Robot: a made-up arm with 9 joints.
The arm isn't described. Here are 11 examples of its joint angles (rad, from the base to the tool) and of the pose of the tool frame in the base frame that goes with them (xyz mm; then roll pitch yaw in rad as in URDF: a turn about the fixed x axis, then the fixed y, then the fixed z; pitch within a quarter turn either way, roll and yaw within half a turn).
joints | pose
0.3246 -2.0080 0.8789 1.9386 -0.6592 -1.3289 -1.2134 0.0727 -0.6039 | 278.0 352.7 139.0 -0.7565 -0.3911 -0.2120
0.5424 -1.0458 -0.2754 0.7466 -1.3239 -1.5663 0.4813 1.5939 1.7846 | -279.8 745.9 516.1 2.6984 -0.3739 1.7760
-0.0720 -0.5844 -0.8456 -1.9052 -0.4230 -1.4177 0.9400 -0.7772 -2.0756 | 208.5 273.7 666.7 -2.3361 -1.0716 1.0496
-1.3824 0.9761 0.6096 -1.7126 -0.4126 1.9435 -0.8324 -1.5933 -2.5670 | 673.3 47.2 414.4 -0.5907 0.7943 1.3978
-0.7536 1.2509 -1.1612 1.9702 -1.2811 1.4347 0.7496 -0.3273 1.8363 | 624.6 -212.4 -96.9 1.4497 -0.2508 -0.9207
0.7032 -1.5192 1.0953 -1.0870 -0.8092 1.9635 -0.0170 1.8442 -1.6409 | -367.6 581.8 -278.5 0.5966 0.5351 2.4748
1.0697 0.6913 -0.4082 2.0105 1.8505 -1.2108 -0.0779 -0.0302 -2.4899 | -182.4 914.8 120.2 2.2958 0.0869 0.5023
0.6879 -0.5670 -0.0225 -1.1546 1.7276 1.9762 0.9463 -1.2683 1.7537 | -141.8 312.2 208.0 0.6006 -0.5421 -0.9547
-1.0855 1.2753 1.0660 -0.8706 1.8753 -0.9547 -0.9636 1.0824 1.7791 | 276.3 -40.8 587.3 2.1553 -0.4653 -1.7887
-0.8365 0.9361 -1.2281 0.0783 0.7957 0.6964 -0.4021 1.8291 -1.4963 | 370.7 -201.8 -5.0 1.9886 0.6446 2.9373
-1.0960 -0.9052 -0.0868 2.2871 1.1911 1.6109 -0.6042 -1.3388 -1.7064 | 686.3 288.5 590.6 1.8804 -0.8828 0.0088
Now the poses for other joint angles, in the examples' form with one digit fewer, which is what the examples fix.
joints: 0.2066 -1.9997 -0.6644 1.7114 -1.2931 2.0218 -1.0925 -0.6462 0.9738
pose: 239 474 505 2.647 -0.384 -0.586
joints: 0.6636 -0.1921 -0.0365 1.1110 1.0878 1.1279 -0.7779 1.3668 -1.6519
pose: -231 487 197 1.955 1.052 -2.076
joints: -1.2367 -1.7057 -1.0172 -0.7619 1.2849 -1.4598 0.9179 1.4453 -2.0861
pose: 518 -88 453 2.314 0.087 -1.020
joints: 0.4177 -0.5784 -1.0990 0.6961 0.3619 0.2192 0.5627 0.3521 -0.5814
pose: 252 300 209 1.380 0.581 -1.044
